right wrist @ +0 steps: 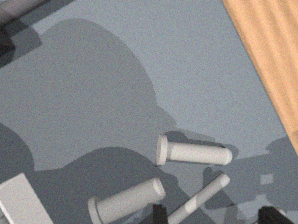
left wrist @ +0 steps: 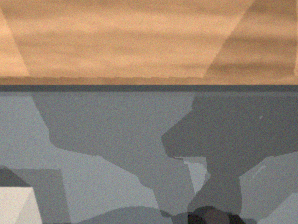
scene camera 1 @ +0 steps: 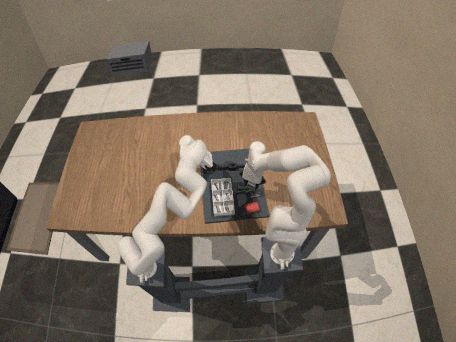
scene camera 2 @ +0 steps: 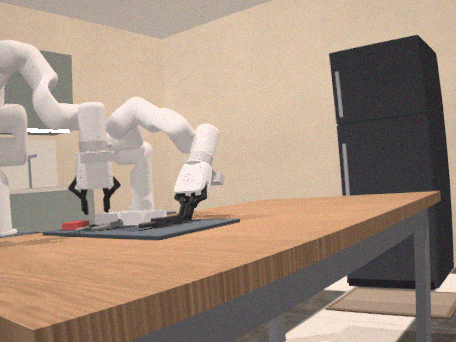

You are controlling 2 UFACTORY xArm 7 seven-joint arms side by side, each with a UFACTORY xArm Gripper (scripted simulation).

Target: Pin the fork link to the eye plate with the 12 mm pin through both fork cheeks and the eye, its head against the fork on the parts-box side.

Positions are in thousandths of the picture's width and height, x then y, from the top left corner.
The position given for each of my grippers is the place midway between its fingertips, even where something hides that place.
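A dark mat (scene camera 1: 527, 580), (right wrist: 314, 417) is visible in scene camera 1 and in the right wrist view. My right gripper (scene camera 2: 212, 624) is visible as well.
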